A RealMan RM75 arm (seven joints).
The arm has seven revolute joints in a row. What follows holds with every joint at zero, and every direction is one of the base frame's. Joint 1 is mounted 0.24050 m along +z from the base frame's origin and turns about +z. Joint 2 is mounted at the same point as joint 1 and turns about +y. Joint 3 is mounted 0.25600 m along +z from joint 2 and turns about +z. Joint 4 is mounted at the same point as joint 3 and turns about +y. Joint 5 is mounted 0.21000 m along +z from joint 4 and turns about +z. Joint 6 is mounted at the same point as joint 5 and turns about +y. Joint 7 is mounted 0.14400 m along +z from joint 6 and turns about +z. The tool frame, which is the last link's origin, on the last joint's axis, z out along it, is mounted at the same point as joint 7; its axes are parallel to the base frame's.
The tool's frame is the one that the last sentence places.
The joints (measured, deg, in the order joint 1, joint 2, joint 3, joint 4, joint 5, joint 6, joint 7), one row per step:
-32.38 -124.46 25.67 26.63 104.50 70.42 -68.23
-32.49 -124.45 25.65 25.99 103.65 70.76 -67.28
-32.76 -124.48 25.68 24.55 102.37 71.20 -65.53
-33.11 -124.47 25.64 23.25 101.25 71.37 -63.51
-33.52 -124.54 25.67 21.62 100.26 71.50 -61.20
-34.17 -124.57 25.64 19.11 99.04 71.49 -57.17
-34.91 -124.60 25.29 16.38 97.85 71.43 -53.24
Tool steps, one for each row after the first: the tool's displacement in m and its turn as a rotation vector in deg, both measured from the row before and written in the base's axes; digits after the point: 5 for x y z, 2 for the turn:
0.00185 -0.00013 -0.00086 0.43 -0.48 -0.56
0.00344 -0.00078 -0.00357 0.42 -0.76 -0.91
0.00297 0.00012 -0.00279 0.68 -0.22 -0.92
0.00356 -0.00075 -0.00502 0.42 -0.13 -1.03
0.00461 -0.00114 -0.00750 0.81 0.49 -1.66
0.00480 -0.00117 -0.00761 0.85 0.20 -1.33

